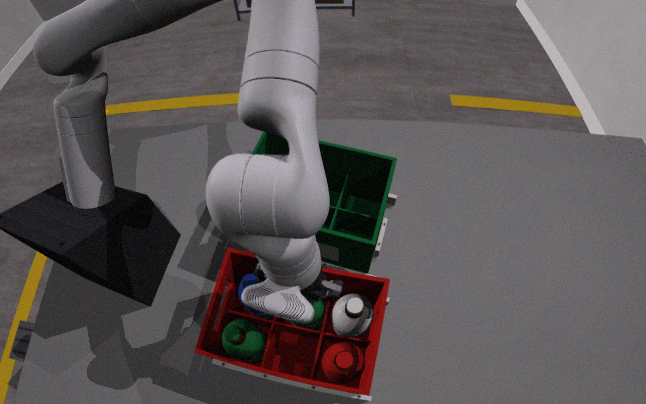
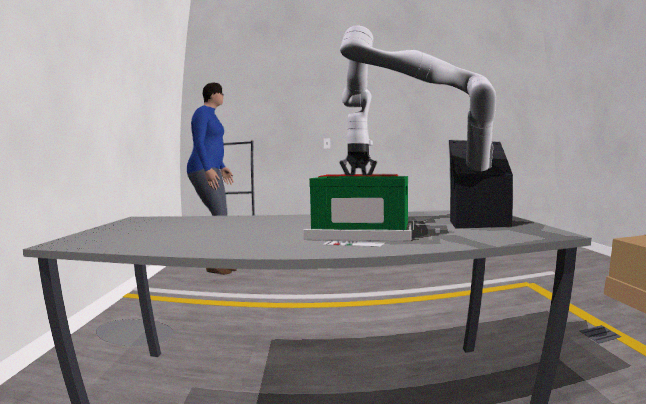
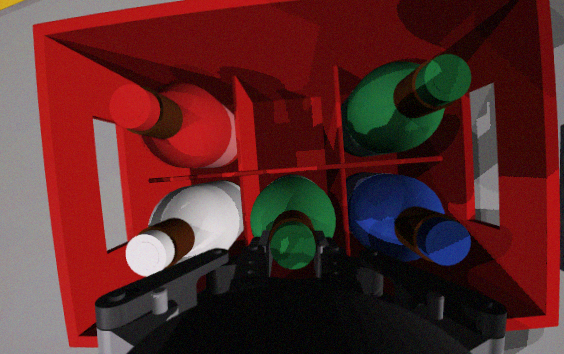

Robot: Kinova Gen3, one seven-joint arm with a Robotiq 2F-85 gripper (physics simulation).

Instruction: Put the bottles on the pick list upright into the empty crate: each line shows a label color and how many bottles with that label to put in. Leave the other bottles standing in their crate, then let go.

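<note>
The red crate holds upright bottles: red, white, blue, a corner green bottle and a middle green bottle. My gripper is shut on the middle green bottle's neck, just below its cap. That bottle stands in its compartment between white and blue. The green crate shows empty compartments; the arm hides part of it. The pick list has red and green marks, too small to read.
Thin dividers and high walls surround the bottles. The green crate stands right beside the red crate on the grey table. The black robot base stands at the side. A person stands behind the table.
</note>
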